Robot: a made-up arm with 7 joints. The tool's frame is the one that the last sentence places.
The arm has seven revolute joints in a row. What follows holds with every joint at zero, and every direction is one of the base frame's.
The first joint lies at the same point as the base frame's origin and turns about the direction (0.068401, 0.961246, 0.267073).
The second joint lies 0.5 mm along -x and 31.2 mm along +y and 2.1 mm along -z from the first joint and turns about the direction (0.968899, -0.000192, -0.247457).
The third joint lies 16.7 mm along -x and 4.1 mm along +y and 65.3 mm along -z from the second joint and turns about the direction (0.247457, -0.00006, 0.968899).
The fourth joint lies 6.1 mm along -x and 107.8 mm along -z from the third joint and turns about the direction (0.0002, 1, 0.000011).
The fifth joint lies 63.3 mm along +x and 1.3 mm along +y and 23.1 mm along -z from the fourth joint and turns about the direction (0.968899, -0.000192, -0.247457).
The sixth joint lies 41.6 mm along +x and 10.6 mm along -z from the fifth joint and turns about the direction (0.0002, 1, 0.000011).
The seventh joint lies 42 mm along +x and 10.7 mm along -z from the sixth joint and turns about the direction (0.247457, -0.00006, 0.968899).
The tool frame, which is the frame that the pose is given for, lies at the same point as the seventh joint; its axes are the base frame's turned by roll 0, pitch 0.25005 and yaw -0.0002 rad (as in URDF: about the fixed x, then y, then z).
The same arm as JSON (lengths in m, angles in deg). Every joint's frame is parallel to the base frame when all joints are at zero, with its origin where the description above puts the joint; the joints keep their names.
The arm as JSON. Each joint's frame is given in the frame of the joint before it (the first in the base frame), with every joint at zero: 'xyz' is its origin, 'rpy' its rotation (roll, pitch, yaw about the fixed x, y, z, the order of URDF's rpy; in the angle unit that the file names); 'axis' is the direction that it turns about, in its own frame. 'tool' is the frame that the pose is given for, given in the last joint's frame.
{
  "units": {
    "length": "m",
    "angle": "deg"
  },
  "joints": [
    {
      "name": "joint 1",
      "type": "revolute",
      "origin": {
        "xyz": [
          0.0,
          0.0,
          0.0
        ],
        "rpy": [
          0.0,
          0.0,
          0.0
        ]
      },
      "axis": [
        0.068403,
        0.961235,
        0.26711
      ]
    },
    {
      "name": "joint 2",
      "type": "revolute",
      "origin": {
        "xyz": [
          -0.0005,
          0.0312,
          -0.0021
        ],
        "rpy": [
          0.0,
          0.0,
          0.0
        ]
      },
      "axis": [
        0.968889,
        -0.0002,
        -0.247497
      ]
    },
    {
      "name": "joint 3",
      "type": "revolute",
      "origin": {
        "xyz": [
          -0.0167,
          0.0041,
          -0.0653
        ],
        "rpy": [
          0.0,
          0.0,
          0.0
        ]
      },
      "axis": [
        0.247497,
        -0.0001,
        0.968889
      ]
    },
    {
      "name": "joint 4",
      "type": "revolute",
      "origin": {
        "xyz": [
          -0.0061,
          0.0,
          -0.1078
        ],
        "rpy": [
          0.0,
          0.0,
          0.0
        ]
      },
      "axis": [
        0.0002,
        1.0,
        0.0
      ]
    },
    {
      "name": "joint 5",
      "type": "revolute",
      "origin": {
        "xyz": [
          0.0633,
          0.0013,
          -0.0231
        ],
        "rpy": [
          0.0,
          0.0,
          0.0
        ]
      },
      "axis": [
        0.968889,
        -0.0002,
        -0.247497
      ]
    },
    {
      "name": "joint 6",
      "type": "revolute",
      "origin": {
        "xyz": [
          0.0416,
          0.0,
          -0.0106
        ],
        "rpy": [
          0.0,
          0.0,
          0.0
        ]
      },
      "axis": [
        0.0002,
        1.0,
        0.0
      ]
    },
    {
      "name": "joint 7",
      "type": "revolute",
      "origin": {
        "xyz": [
          0.042,
          0.0,
          -0.0107
        ],
        "rpy": [
          0.0,
          0.0,
          0.0
        ]
      },
      "axis": [
        0.247497,
        -0.0001,
        0.968889
      ]
    }
  ],
  "tool": {
    "origin": {
      "xyz": [
        0.0,
        0.0,
        0.0
      ],
      "rpy": [
        0.0,
        14.33,
        -0.01
      ]
    }
  }
}

